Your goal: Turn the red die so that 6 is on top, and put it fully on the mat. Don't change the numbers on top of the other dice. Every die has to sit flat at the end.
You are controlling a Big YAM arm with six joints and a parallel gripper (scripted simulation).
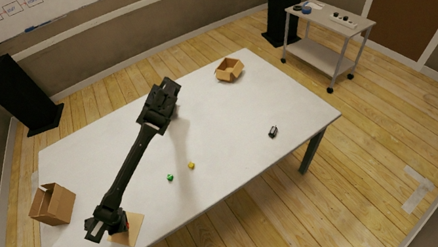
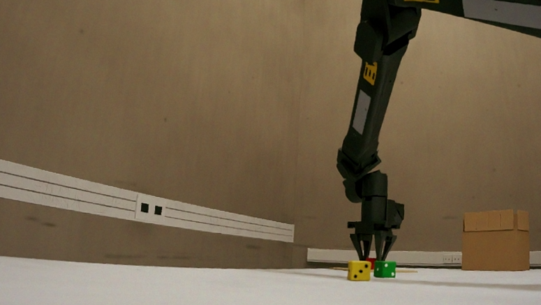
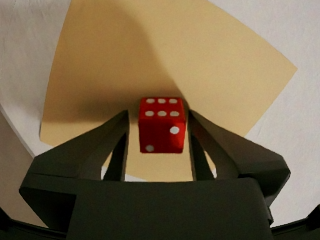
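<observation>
My hand is right at the red die. Also, from my hand: tan mat (10 mm to the right, 10 mm below); green die (160 mm behind, 240 mm to the left); cardboard box (180 mm behind, 340 mm to the right, 50 mm above).
</observation>
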